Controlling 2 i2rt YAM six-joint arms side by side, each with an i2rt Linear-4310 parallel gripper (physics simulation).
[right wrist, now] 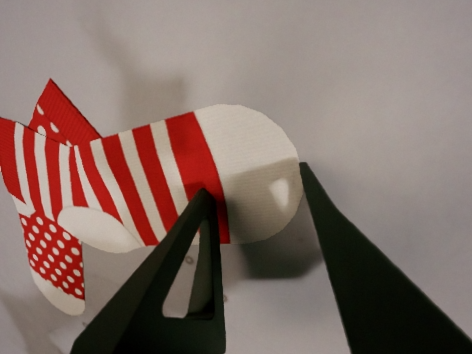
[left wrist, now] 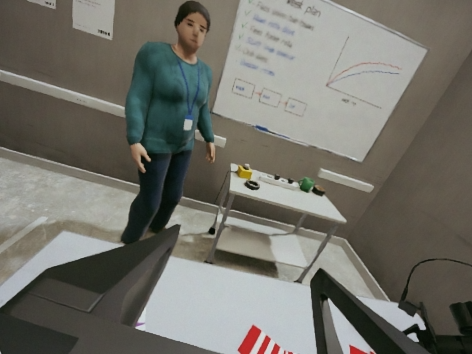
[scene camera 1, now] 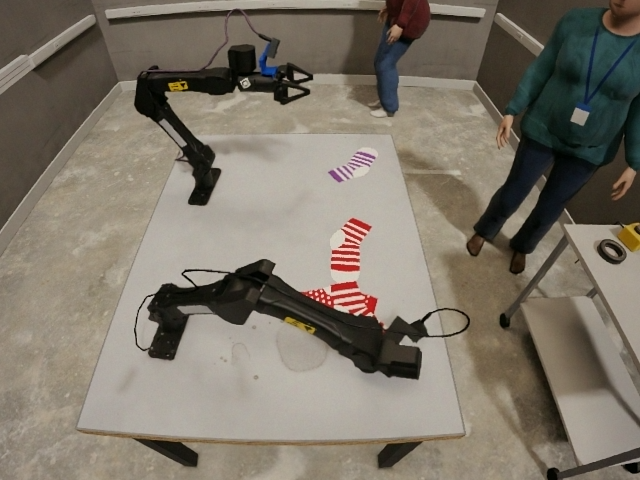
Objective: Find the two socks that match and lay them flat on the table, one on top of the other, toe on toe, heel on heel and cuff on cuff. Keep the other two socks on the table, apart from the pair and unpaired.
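Note:
A red-and-white striped sock [scene camera 1: 345,253] lies flat at the middle right of the table. A second striped sock [scene camera 1: 347,293] [right wrist: 145,180] lies across a red dotted sock [scene camera 1: 317,296] [right wrist: 54,252]; the right arm hides part of both in scene camera 1. A purple-and-white striped sock [scene camera 1: 354,167] lies apart near the far end. My left gripper [scene camera 1: 310,84] [left wrist: 248,254] is open and empty, raised beyond the table's far edge. My right gripper [right wrist: 251,182] is partly open above the second striped sock's white toe, fingertips either side of part of it. Its fingers are hidden in scene camera 1.
The table [scene camera 1: 258,413] has a faint ring stain near the right arm. A wheeled cart [scene camera 1: 573,304] [left wrist: 280,196] stands off its right side. A person in teal [scene camera 1: 573,87] [left wrist: 167,100] stands beside it, and one in dark red [scene camera 1: 413,20] stands beyond the far end.

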